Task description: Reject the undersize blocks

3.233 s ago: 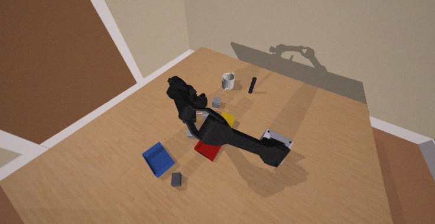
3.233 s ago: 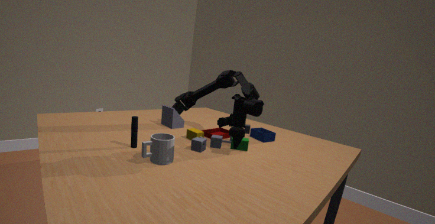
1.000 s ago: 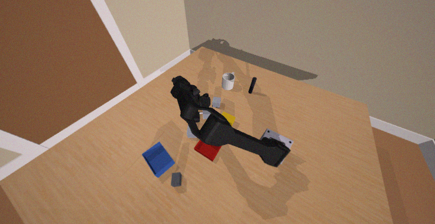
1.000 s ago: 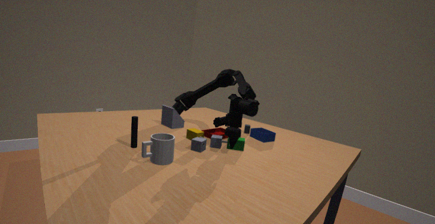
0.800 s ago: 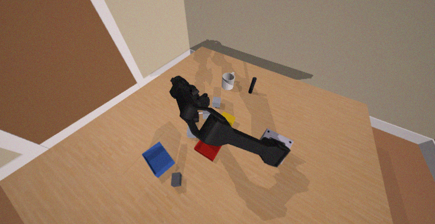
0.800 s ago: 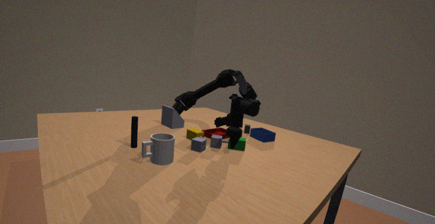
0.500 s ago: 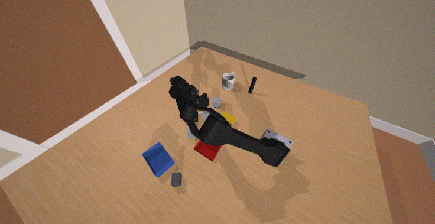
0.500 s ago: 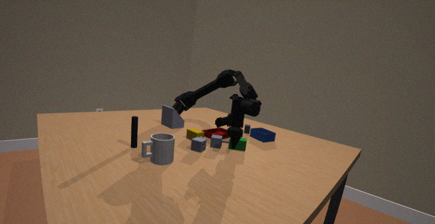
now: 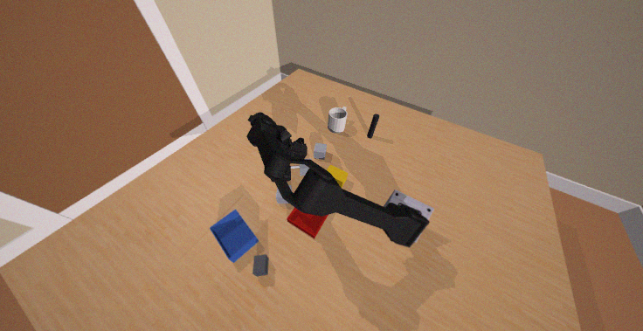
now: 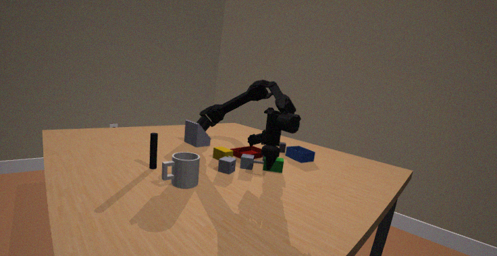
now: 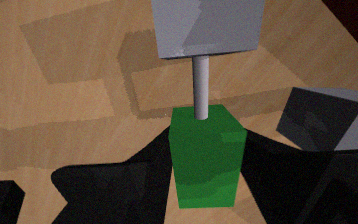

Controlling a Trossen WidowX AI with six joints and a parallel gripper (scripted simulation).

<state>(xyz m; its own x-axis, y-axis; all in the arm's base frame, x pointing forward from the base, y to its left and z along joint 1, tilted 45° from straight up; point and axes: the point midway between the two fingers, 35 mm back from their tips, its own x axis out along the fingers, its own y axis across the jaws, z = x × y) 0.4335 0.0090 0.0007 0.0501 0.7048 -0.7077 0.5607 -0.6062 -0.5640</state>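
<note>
My gripper tip is 70 mm past the steel block, 50 mm to the left of it and 10 mm below it. The rest, counted from my gripper tip: red reject tray (170 mm behind, 80 mm to the left); yellow gauge (160 mm behind, 70 mm to the right, 10 mm above); green gauge (10 mm behind, 10 mm to the right, 20 mm above).
</note>
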